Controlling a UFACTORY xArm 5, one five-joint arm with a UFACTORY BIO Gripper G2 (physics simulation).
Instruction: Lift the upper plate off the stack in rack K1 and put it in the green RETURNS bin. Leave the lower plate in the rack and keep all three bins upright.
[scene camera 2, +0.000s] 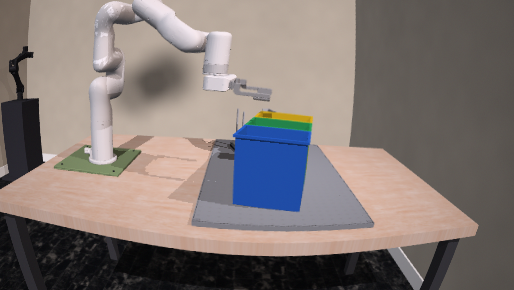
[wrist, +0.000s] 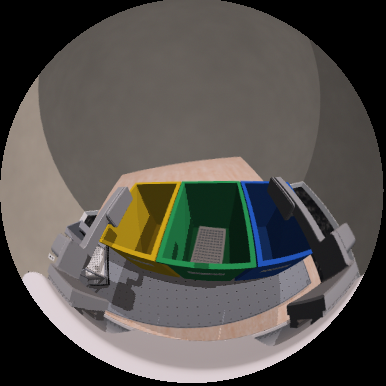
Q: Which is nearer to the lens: the gridded plate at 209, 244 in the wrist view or the green bin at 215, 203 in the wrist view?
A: The green bin.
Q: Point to a yellow bin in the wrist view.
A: At 138, 236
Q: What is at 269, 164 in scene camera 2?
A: A blue bin.
